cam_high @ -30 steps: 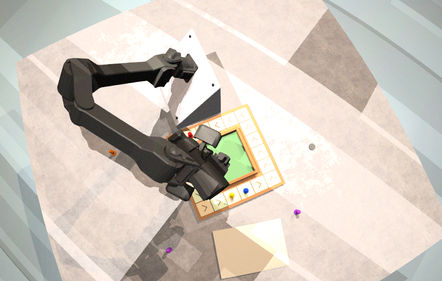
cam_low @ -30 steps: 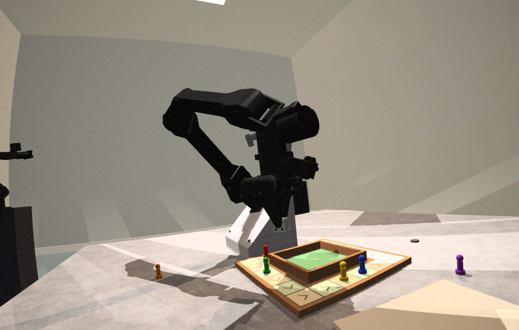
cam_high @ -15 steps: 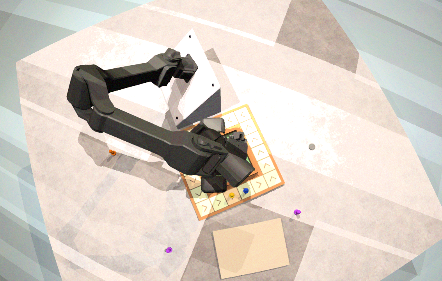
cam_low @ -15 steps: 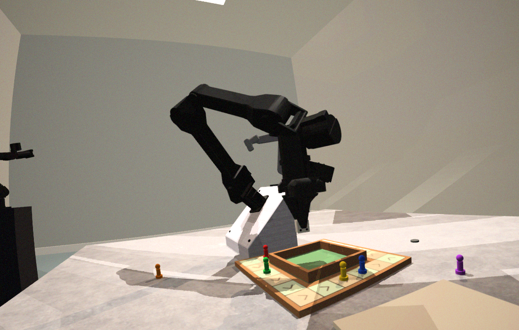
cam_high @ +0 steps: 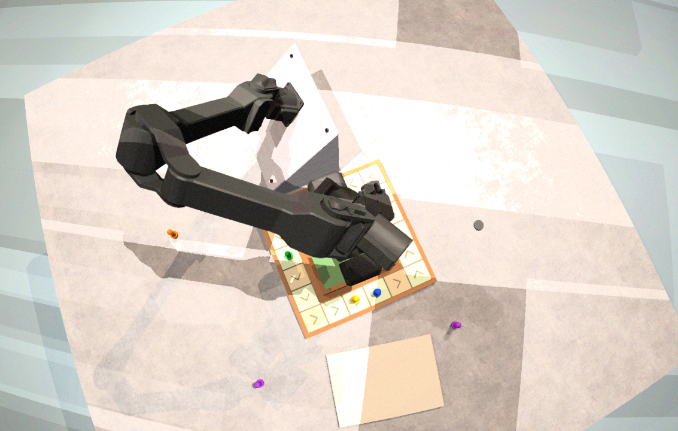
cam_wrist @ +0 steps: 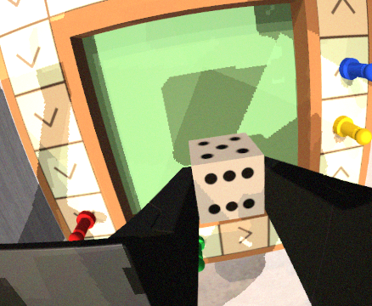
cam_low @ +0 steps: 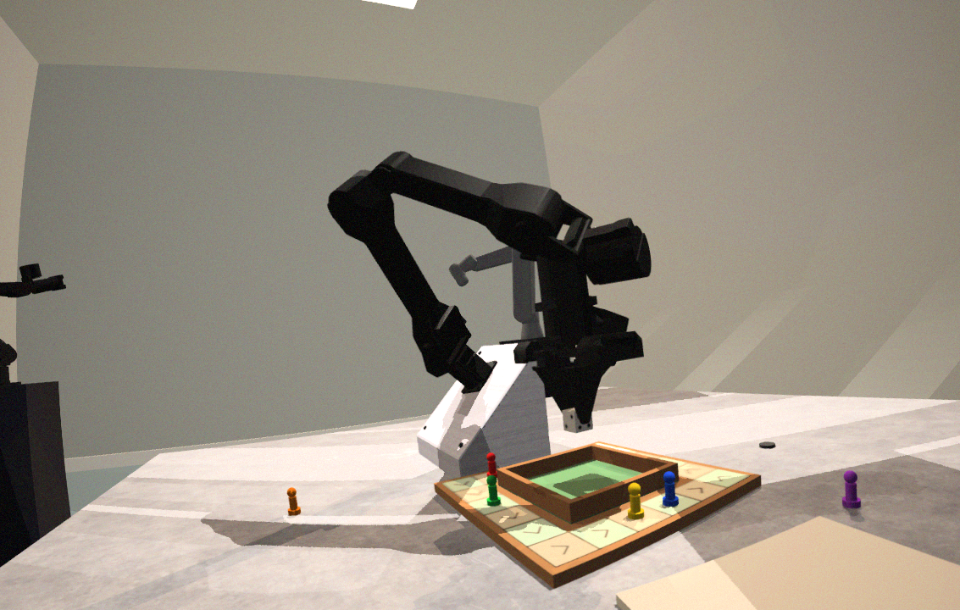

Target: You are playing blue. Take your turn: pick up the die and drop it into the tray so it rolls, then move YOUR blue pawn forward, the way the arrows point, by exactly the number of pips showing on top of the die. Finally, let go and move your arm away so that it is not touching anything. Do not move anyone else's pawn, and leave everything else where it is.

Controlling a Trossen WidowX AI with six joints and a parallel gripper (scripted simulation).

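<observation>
The blue pawn is 12 cm ahead of my gripper tip, 1 cm to the left of it and 6 cm below it. Round my gripper tip: green pawn 4 cm behind, 10 cm to the right, 6 cm below; then yellow pawn 11 cm ahead, 3 cm to the right, 6 cm below; then white die right at my gripper tip.
</observation>
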